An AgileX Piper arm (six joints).
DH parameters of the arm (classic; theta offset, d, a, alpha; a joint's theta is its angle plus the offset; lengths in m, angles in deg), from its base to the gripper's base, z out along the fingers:
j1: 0 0.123 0 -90
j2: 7.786 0 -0.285 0
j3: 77.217 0 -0.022 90
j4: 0 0.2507 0 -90
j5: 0 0 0 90
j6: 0 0.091 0 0
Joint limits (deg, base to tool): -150..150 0..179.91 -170..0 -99.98..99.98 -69.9..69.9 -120..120
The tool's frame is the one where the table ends.
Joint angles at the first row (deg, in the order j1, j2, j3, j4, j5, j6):
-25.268, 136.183, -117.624, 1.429, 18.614, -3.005
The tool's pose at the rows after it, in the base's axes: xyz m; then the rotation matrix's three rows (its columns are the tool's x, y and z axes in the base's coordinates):
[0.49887, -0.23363, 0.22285], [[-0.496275, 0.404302, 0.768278], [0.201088, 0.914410, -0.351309], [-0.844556, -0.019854, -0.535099]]
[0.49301, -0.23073, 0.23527], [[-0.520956, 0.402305, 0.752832], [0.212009, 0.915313, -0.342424], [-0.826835, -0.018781, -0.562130]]
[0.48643, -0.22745, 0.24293], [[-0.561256, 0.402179, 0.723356], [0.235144, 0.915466, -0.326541], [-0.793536, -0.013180, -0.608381]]
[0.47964, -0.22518, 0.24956], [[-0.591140, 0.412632, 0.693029], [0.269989, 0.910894, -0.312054], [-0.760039, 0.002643, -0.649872]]
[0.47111, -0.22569, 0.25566], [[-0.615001, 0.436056, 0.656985], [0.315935, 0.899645, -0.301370], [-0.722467, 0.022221, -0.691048]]
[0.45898, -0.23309, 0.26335], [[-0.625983, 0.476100, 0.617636], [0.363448, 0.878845, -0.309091], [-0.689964, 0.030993, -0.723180]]
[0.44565, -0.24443, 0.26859], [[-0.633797, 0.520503, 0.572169], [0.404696, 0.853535, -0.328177], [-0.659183, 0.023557, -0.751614]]
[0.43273, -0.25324, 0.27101], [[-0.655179, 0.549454, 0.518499], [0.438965, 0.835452, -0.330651], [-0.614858, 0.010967, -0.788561]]
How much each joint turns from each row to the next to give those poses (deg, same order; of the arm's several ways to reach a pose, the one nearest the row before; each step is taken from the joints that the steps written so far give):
0.089, -2.200, 0.000, 0.000, 2.381, 0.000
0.000, -1.807, 0.000, 0.001, 3.663, -0.001
0.000, -1.458, 0.001, -0.001, 4.727, 0.271
-0.106, -1.286, -0.004, 0.000, 4.351, 1.067
-0.450, -1.232, 0.004, -0.150, 4.409, 1.668
-1.235, -1.337, -0.002, -0.882, 3.933, 1.999
-1.627, -0.998, 0.002, -1.543, 3.420, 1.783
-1.465, -0.740, -0.003, -0.844, 4.094, 0.474

